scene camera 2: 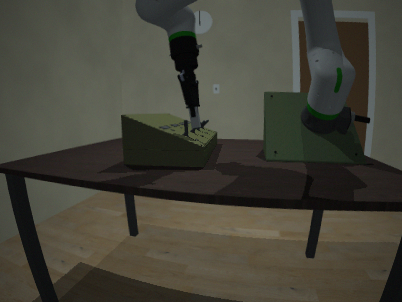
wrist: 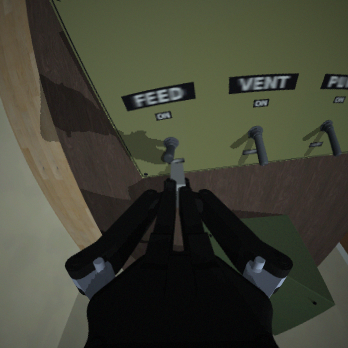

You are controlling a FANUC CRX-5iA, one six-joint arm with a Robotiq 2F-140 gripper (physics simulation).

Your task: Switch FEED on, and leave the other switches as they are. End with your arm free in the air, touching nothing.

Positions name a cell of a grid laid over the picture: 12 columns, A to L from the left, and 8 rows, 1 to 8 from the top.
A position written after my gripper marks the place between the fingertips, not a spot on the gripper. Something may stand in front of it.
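My gripper (scene camera 2: F4) visible. Gripper (wrist: G4) in the wrist view too.
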